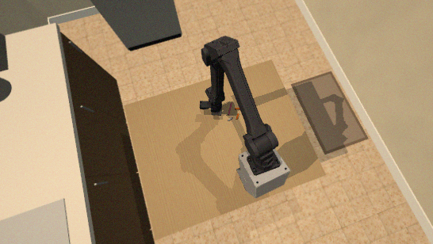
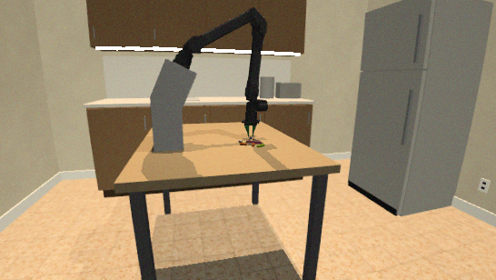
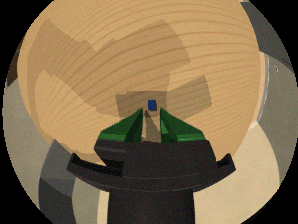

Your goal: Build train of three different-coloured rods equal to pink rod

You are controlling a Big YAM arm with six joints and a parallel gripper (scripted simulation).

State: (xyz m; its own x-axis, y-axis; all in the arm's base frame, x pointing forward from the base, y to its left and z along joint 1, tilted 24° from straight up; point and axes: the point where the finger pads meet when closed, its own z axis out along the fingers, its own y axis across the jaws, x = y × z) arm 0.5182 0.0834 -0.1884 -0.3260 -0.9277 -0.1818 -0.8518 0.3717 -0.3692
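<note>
The blue rod is 2 cm below my hand. The rest, counted from my hand: lime rod (1 cm ahead, 18 cm to the right, 2 cm below); grey rod (8 cm behind, 7 cm to the right, 2 cm below); pink rod (1 cm behind, 10 cm to the right, 2 cm below).
</note>
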